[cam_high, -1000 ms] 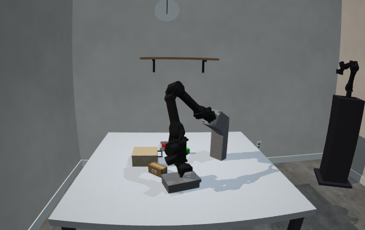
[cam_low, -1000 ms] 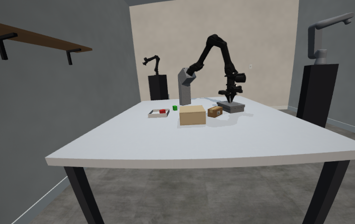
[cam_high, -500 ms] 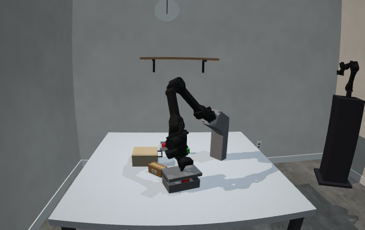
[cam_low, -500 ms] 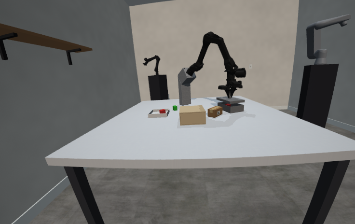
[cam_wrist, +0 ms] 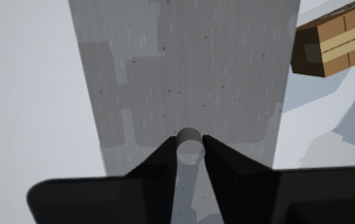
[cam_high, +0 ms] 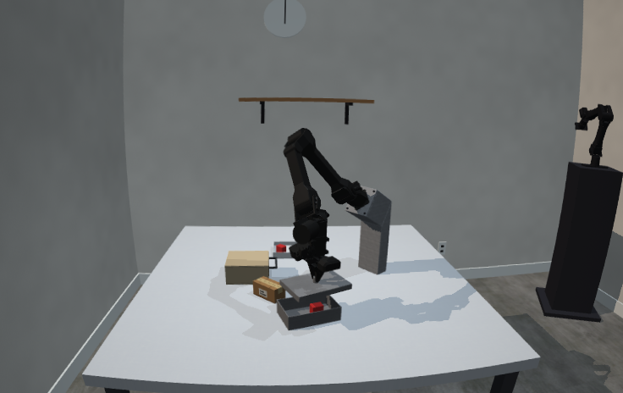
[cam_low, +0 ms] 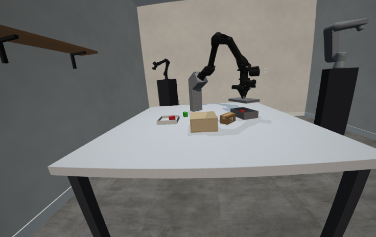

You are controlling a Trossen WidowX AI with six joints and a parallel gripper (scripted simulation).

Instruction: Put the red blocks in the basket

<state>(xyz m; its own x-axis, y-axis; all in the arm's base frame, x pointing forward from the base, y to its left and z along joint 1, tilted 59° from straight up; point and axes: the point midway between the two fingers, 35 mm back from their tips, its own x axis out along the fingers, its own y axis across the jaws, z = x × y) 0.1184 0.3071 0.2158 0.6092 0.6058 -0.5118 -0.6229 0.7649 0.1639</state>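
My hand is 160 mm above the dark grey box, 20 mm short of it and 10 mm to the right of it. The rest, counted from my hand: cardboard box 200 mm ahead, 130 mm below, 70 mm to the right; then knobbed lid 40 mm below; then shallow basket 480 mm to the right, 320 mm ahead, 160 mm below.
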